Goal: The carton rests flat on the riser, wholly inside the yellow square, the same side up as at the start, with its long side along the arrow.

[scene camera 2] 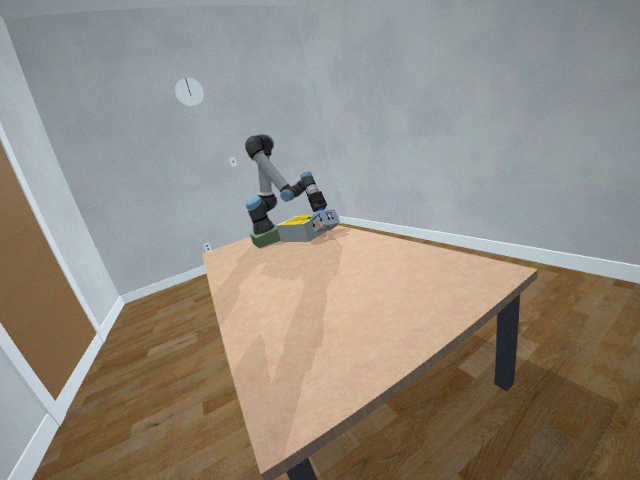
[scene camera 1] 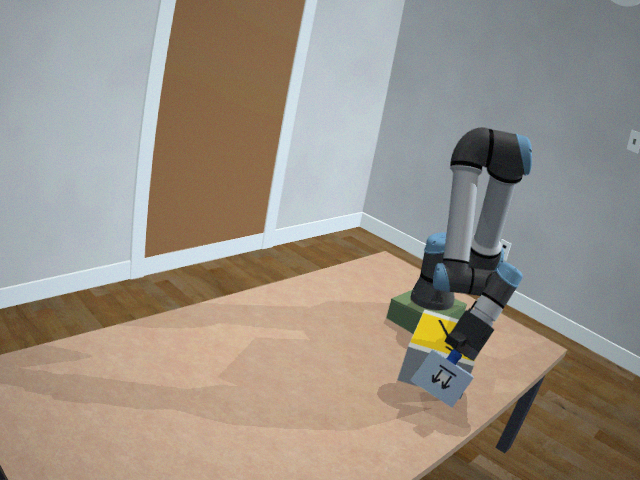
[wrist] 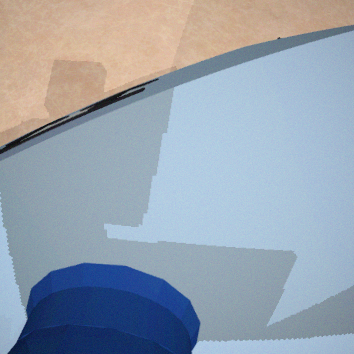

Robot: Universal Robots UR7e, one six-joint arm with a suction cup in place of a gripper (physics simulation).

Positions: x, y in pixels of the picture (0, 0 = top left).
my suction cup: grips a carton [scene camera 1: 446, 381]
